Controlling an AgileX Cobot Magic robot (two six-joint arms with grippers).
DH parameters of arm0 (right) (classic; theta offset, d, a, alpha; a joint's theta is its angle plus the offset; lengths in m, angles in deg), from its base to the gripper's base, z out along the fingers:
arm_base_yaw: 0 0.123 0 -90
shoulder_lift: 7.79 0 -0.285 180
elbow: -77.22 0 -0.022 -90
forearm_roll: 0 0.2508 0 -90
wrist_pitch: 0 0 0.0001 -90
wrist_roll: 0 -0.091 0 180
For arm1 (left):
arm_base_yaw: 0 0.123 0 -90
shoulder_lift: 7.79 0 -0.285 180
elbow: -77.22 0 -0.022 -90
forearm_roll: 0 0.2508 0 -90
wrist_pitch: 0 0 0.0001 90
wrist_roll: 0 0.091 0 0
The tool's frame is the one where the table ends.
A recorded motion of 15 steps. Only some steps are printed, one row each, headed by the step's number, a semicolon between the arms.
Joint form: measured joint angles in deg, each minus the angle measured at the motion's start. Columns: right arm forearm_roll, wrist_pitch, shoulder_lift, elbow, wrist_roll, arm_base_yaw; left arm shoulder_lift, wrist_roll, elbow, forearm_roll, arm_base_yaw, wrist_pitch.
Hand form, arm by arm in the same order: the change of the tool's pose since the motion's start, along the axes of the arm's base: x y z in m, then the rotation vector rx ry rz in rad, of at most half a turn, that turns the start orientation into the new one. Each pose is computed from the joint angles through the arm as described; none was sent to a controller.
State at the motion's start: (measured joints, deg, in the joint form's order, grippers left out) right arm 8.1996 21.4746 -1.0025 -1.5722 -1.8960 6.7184; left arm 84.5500 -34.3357 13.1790 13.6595 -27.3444 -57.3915
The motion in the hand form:
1: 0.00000 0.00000 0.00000 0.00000 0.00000 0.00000; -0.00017 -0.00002 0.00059 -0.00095 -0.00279 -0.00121
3: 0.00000 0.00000 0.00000 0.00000 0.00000 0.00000; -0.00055 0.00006 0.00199 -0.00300 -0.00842 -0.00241
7: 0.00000 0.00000 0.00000 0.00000 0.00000 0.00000; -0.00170 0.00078 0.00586 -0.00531 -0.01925 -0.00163
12: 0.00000 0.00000 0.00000 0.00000 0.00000 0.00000; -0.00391 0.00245 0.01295 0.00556 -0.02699 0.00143
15: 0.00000 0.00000 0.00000 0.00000 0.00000 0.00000; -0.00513 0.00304 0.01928 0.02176 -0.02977 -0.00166
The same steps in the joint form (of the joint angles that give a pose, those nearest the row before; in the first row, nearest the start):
1: 0.00 0.00 0.00 0.00 0.00 0.00; -0.15 0.00 0.00 0.08 0.00 -0.02
3: 0.00 0.00 0.00 0.00 0.00 0.00; -0.54 0.00 0.00 0.15 0.00 0.03
7: 0.00 0.00 0.00 0.00 0.00 0.00; -1.84 0.00 0.00 0.18 0.00 0.74
12: 0.00 0.00 0.00 0.00 0.00 0.00; -4.78 -0.01 0.23 0.37 0.00 3.90
15: 0.00 0.00 0.00 0.00 0.00 0.00; -7.27 -0.22 0.84 1.10 0.00 7.35

